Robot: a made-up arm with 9 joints. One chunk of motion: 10 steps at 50 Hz.
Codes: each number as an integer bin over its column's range. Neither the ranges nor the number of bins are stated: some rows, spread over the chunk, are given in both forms.
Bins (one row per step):
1: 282 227 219 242 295 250 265 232 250
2: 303 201 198 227 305 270 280 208 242
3: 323 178 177 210 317 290 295 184 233
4: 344 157 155 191 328 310 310 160 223
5: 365 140 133 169 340 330 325 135 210
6: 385 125 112 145 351 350 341 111 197
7: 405 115 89 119 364 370 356 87 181
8: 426 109 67 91 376 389 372 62 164
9: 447 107 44 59 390 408 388 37 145
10: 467 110 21 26 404 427 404 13 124
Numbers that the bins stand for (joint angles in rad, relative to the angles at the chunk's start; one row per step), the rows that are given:
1: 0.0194 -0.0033 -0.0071 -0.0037 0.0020 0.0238 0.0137 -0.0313 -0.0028
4: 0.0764 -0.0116 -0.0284 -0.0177 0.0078 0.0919 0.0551 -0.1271 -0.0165
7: 0.1325 -0.0165 -0.0504 -0.0374 0.0141 0.1600 0.0974 -0.2242 -0.0379
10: 0.1895 -0.0171 -0.0730 -0.0629 0.0212 0.2247 0.1416 -0.3227 -0.0669
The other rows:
2: 0.0387 -0.0064 -0.0141 -0.0078 0.0037 0.0465 0.0275 -0.0632 -0.0069
3: 0.0571 -0.0091 -0.0211 -0.0125 0.0058 0.0692 0.0413 -0.0951 -0.0114
5: 0.0957 -0.0136 -0.0358 -0.0237 0.0099 0.1146 0.0689 -0.1604 -0.0232
6: 0.1141 -0.0153 -0.0427 -0.0303 0.0118 0.1373 0.0836 -0.1923 -0.0298
8: 0.1518 -0.0172 -0.0577 -0.0451 0.0162 0.1815 0.1122 -0.2575 -0.0466
9: 0.1711 -0.0174 -0.0654 -0.0538 0.0187 0.2031 0.1269 -0.2908 -0.0562

